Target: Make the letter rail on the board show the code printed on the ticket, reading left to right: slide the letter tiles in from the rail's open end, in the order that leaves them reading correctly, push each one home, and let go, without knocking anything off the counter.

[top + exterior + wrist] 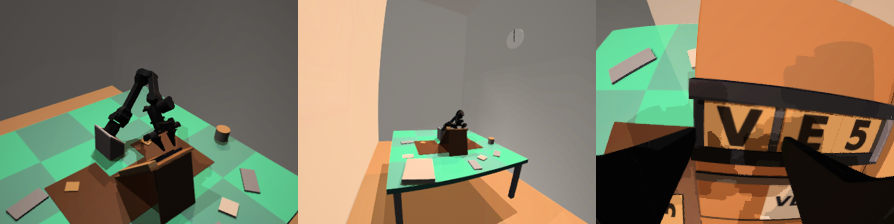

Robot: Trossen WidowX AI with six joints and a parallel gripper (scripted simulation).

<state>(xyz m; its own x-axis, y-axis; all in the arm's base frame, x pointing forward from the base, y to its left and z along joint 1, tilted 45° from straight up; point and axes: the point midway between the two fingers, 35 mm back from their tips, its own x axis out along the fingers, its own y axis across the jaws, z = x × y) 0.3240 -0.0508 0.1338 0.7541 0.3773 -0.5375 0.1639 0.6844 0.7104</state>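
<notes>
The white ticket lies 60 mm behind my gripper tip, 70 mm to the right of it and 90 mm below it. Round my gripper tip: large beige slab (300 mm ahead, 550 mm to the right, 180 mm below); mat (150 mm behind, 70 mm to the right, 190 mm below).
</notes>
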